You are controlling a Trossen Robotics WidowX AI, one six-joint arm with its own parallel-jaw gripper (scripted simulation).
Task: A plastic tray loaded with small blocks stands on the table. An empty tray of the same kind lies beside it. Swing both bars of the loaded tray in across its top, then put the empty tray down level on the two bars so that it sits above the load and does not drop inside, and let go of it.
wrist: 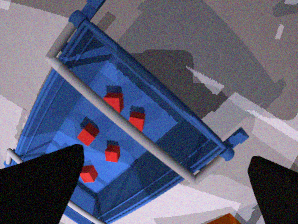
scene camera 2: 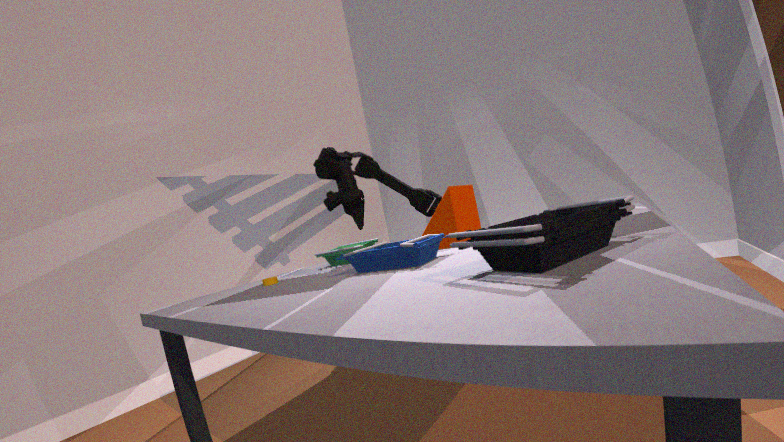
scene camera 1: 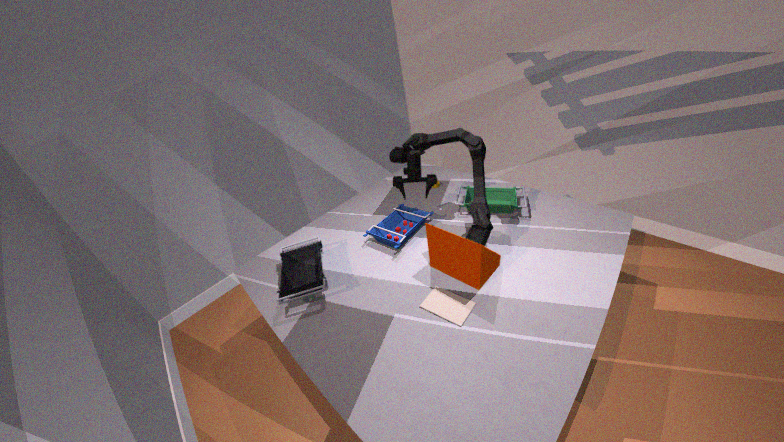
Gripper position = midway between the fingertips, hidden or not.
My gripper (scene camera 2: 361,228) is open and holds nothing. Further things: a green tray (scene camera 1: 500,199) and a beige flat card (scene camera 1: 454,308).
My gripper also shows in the wrist view (wrist: 171,162). The wrist view does not show the green tray: it is out of frame. The wrist view does not show the beige flat card: it is out of frame.
